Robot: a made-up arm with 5 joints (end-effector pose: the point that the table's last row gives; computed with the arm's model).
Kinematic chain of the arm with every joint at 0, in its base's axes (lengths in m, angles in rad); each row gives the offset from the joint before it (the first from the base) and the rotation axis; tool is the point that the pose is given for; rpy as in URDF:
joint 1: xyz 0 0 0.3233 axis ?
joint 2: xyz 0 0 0 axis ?
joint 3: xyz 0.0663 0 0.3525 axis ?
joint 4: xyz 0.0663 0 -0.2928 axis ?
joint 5: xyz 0.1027 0 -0.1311 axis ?
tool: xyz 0 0 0 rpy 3.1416 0 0
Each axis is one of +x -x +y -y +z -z.
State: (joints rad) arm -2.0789 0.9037 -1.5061 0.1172 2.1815
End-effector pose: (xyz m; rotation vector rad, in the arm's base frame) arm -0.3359 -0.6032 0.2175 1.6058 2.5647 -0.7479
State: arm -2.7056 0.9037 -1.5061 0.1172 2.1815
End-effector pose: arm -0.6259 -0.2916 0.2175 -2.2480 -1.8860 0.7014
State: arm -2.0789 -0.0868 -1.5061 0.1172 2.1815
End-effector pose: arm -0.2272 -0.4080 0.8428 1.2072 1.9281 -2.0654
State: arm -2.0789 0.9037 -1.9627 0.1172 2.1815
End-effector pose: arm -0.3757 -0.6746 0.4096 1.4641 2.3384 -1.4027
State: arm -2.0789 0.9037 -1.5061 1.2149 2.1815
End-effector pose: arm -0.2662 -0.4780 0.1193 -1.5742 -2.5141 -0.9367
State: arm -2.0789 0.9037 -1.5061 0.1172 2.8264
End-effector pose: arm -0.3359 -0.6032 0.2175 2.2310 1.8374 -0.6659
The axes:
joint 1: +z
joint 2: +y
joint 3: +y
joint 4: +y
joint 5: -z

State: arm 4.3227 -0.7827 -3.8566 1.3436 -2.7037
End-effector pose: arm 0.2356 0.5736 0.6890 -0.1584 -0.0617 -1.5193
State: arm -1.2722 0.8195 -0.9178 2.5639 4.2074
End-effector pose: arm 0.0693 -0.2250 0.2686 -0.6232 -0.2648 -0.1985
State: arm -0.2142 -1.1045 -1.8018 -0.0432 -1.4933
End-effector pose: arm -0.3489 0.0759 0.9895 0.1681 0.1251 1.4294
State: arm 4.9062 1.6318 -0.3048 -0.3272 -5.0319
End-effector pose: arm 0.0048 -0.0244 -0.0566 -0.6868 2.6169 1.4748
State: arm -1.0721 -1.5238 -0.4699 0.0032 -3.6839
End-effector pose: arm -0.0150 0.0275 0.7339 0.3331 1.2278 -1.4164
